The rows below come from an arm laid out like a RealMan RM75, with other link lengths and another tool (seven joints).
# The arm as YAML. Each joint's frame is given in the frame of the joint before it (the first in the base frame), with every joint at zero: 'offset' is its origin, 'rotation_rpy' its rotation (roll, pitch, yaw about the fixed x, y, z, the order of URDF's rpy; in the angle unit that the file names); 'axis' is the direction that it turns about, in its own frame. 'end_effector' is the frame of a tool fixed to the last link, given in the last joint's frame.
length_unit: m
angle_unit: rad
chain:
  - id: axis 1
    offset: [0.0, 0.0, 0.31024]
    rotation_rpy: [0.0, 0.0, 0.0]
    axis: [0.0, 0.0, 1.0]
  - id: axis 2
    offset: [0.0, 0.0, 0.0]
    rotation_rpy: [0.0, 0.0, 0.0]
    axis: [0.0, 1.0, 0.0]
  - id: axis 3
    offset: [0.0, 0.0, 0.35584]
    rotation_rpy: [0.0, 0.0, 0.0]
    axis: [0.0, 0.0, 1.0]
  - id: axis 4
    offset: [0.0, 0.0, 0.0]
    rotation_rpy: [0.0, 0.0, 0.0]
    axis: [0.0, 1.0, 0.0]
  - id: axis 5
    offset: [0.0, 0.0, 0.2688]
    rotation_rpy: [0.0, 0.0, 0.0]
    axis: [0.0, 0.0, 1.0]
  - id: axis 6
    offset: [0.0, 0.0, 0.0]
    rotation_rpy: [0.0, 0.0, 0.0]
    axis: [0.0, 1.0, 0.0]
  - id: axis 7
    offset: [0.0, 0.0, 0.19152]
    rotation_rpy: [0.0, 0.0, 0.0]
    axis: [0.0, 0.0, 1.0]
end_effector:
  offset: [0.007, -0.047, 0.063]
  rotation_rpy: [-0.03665, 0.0, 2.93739]
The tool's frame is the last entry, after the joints.
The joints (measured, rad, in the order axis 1, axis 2, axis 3, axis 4, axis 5, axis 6, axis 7), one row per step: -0.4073, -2.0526, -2.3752, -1.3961, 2.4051, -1.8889, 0.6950; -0.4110, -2.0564, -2.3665, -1.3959, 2.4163, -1.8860, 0.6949; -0.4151, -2.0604, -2.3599, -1.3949, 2.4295, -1.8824, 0.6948; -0.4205, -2.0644, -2.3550, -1.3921, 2.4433, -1.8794, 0.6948; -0.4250, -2.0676, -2.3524, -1.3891, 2.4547, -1.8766, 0.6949; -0.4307, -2.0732, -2.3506, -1.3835, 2.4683, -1.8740, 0.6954; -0.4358, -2.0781, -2.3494, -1.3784, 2.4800, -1.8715, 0.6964; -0.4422, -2.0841, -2.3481, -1.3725, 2.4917, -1.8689, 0.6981; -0.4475, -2.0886, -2.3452, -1.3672, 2.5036, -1.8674, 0.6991; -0.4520, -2.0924, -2.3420, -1.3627, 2.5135, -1.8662, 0.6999; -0.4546, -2.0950, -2.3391, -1.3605, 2.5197, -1.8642, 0.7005; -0.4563, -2.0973, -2.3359, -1.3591, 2.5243, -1.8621, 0.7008
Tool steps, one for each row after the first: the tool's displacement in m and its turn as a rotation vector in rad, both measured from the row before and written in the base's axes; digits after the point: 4 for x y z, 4 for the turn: 0.0006, 0.0007, -0.0031, -0.0078, 0.0094, -0.0017; 0.0000, 0.0008, -0.0028, -0.0062, 0.0100, 0.0003; 0.0000, 0.0010, -0.0028, -0.0066, 0.0089, 0.0011; -0.0003, 0.0008, -0.0021, -0.0043, 0.0068, 0.0017; -0.0001, 0.0005, -0.0038, -0.0069, 0.0049, 0.0032; 0.0000, 0.0005, -0.0033, -0.0058, 0.0042, 0.0022; 0.0007, 0.0008, -0.0041, -0.0069, 0.0031, 0.0006; 0.0002, 0.0003, -0.0035, -0.0082, 0.0052, 0.0013; 0.0003, 0.0002, -0.0031, -0.0076, 0.0046, 0.0006; 0.0003, 0.0004, -0.0020, -0.0040, 0.0037, -0.0005; 0.0003, 0.0003, -0.0017, -0.0032, 0.0031, -0.0008
